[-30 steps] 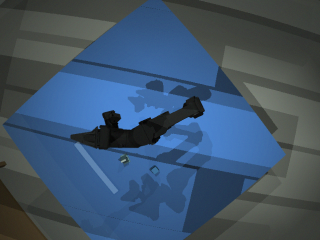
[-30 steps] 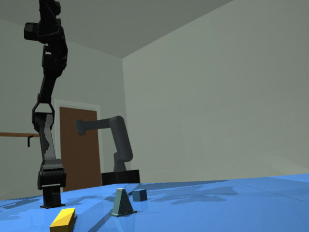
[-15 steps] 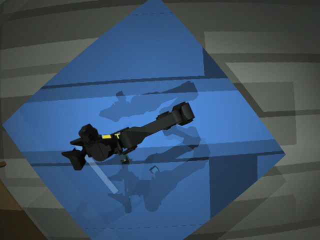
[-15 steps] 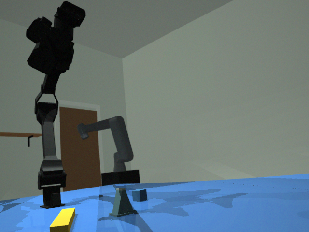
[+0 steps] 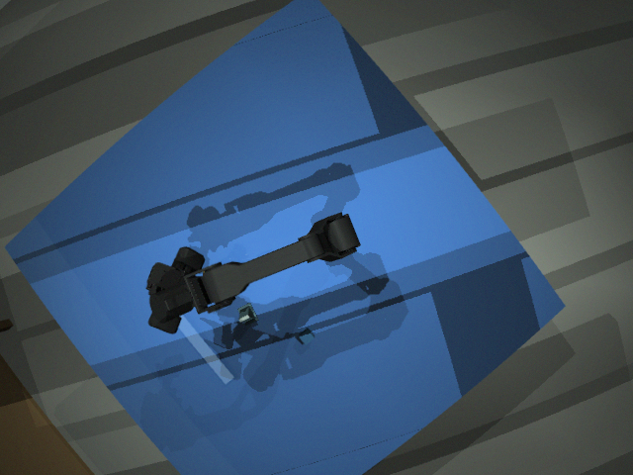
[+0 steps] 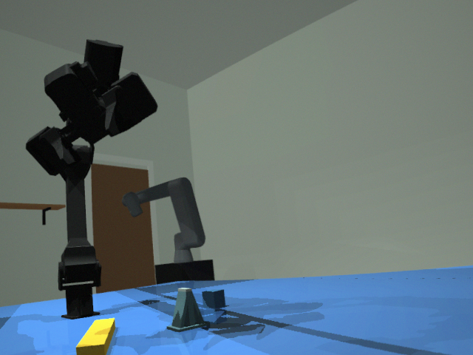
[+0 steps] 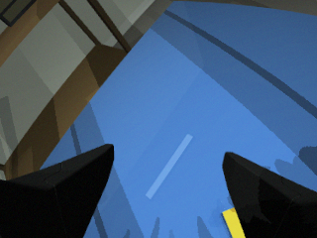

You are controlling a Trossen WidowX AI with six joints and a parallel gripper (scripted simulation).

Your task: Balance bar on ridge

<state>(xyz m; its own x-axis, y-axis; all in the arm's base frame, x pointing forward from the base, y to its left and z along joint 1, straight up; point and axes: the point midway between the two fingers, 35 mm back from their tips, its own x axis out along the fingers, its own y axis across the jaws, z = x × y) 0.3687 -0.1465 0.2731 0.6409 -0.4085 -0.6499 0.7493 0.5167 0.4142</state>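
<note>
Now: the bar 110 mm behind my gripper tip, 60 mm to the left of it and 240 mm below it. From my gripper tip the other things lie so: blue cube (160 mm behind, 350 mm to the left, 230 mm below).
</note>
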